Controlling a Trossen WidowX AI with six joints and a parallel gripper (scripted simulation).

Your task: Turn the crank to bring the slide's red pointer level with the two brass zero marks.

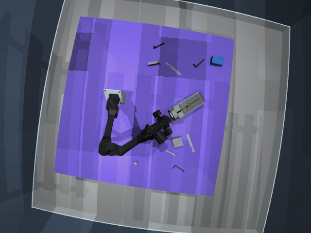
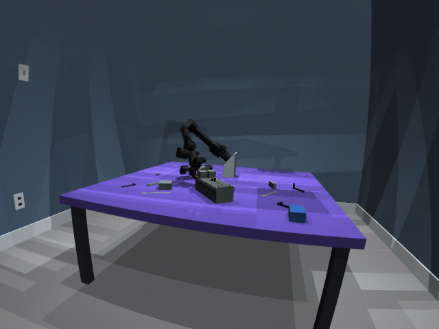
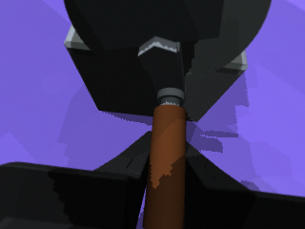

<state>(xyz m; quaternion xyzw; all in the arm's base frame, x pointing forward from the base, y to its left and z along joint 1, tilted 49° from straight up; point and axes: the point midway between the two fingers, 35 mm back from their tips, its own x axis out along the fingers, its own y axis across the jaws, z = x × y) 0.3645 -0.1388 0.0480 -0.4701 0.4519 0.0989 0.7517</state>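
Right now my gripper tip is 30 mm below the brown crank handle, 20 mm past it and 10 mm to the left of it. The rest, counted from my gripper tip: dark L-shaped key 370 mm to the right, 100 mm ahead, 30 mm below; red pointer 110 mm ahead, 90 mm to the left, 50 mm above; grey block 170 mm to the right, 80 mm ahead, 10 mm below.
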